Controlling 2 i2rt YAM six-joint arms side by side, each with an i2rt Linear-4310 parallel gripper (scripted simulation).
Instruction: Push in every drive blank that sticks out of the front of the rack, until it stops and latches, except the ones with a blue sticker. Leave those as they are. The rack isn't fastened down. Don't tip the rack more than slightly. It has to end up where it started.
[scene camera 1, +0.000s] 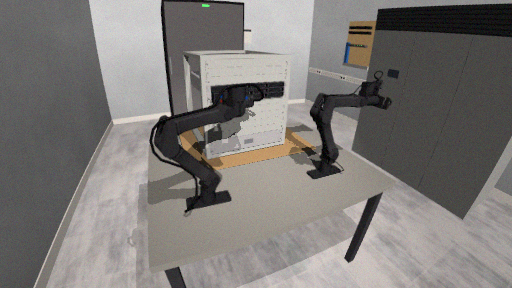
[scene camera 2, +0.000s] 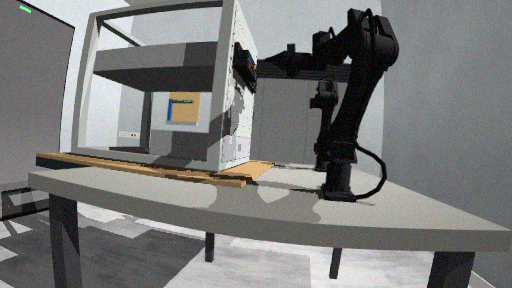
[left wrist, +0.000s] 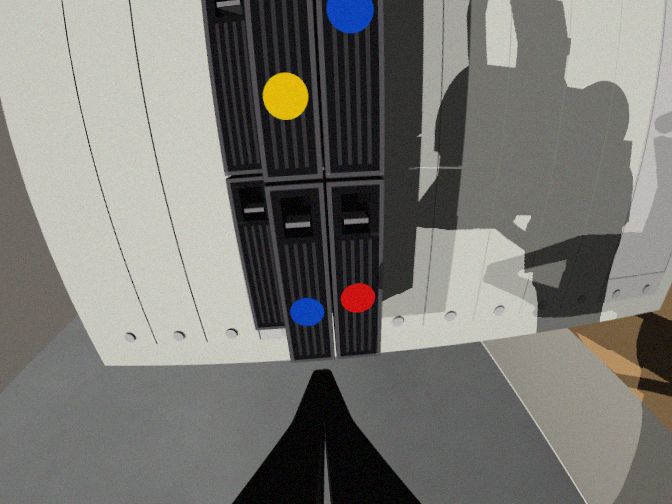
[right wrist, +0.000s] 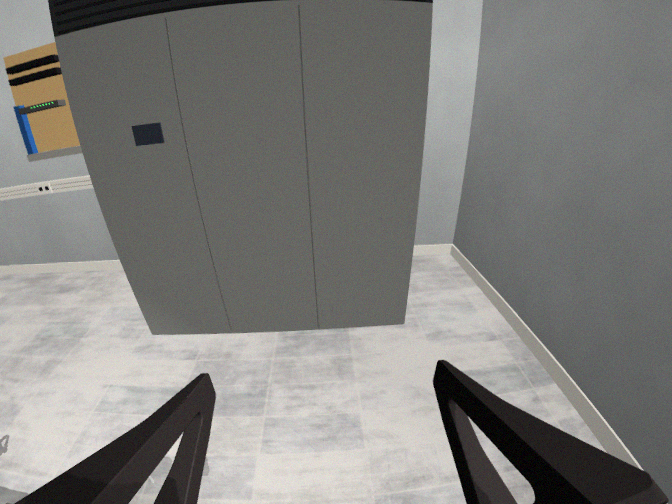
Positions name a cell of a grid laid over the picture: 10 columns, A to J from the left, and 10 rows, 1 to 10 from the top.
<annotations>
pale rack: scene camera 1 F5; scene camera 2 D3; left wrist H4; not seen in the right wrist view (out of frame)
</annotations>
